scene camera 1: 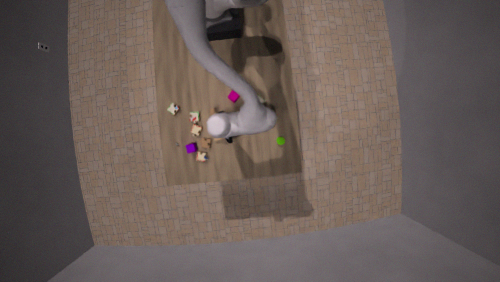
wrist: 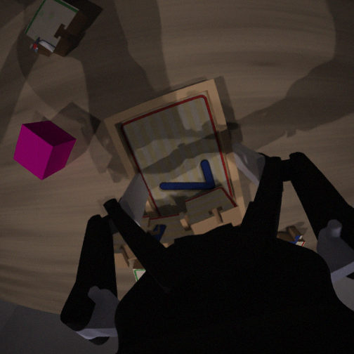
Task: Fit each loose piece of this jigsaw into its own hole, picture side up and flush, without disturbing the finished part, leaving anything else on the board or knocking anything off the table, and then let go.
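Note:
The puzzle board (wrist: 218, 115) shows in the wrist view as a pale wooden rim around a striped picture with a red border and a blue angled bar. My gripper (wrist: 188, 168) is open, its fingertips on either side of the board; contact is unclear. A striped piece (wrist: 209, 205) sits raised at the board's near end, beside a darker piece (wrist: 172, 227) with blue on it; my gripper partly hides that end. Loose pieces include one (wrist: 52, 22) at upper left and, in the scene view, several left of the arm (scene camera 1: 173, 108) (scene camera 1: 194, 116) (scene camera 1: 196, 130) (scene camera 1: 205, 143) (scene camera 1: 201, 157).
A magenta cube (scene camera 1: 233, 96) (wrist: 44, 150) stands beside the board. A purple cube (scene camera 1: 191, 148) is among the loose pieces. A green round object (scene camera 1: 281, 141) lies near the table's right edge. The arm (scene camera 1: 245, 120) covers most of the board in the scene view.

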